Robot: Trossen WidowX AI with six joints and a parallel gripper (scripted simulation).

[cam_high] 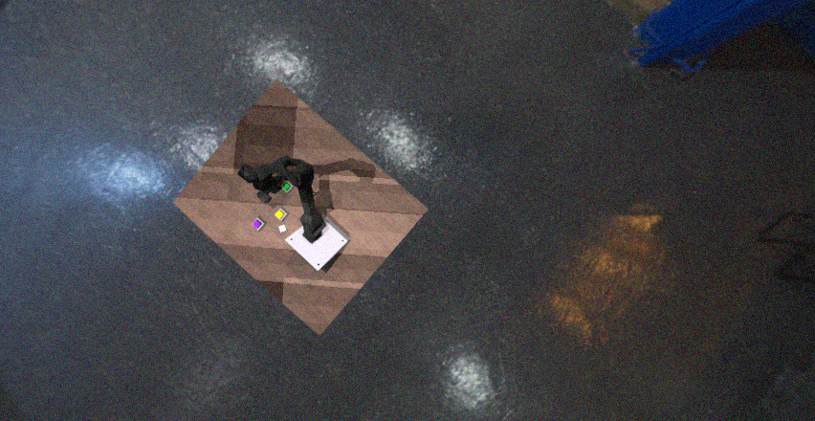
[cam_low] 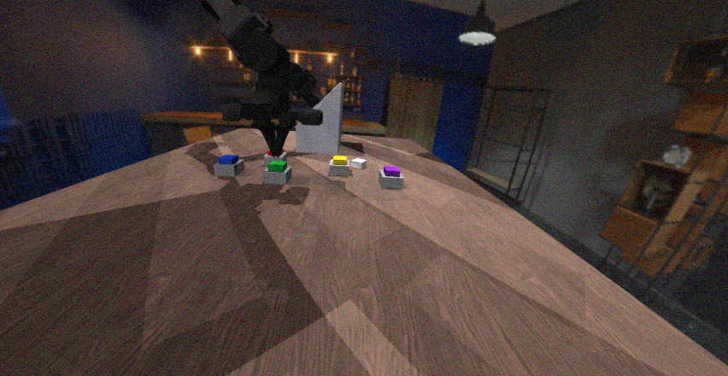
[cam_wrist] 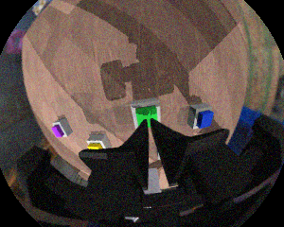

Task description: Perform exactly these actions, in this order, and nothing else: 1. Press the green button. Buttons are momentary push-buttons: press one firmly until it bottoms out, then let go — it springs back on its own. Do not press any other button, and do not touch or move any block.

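Right now my gripper tip is 2 cm above the green button. From my gripper tip the other things lie so: blue button: 12 cm to the right, 3 cm behind, 2 cm below; small white block: 18 cm to the left, 14 cm behind, 5 cm below; yellow button: 13 cm to the left, 8 cm behind, 2 cm below.
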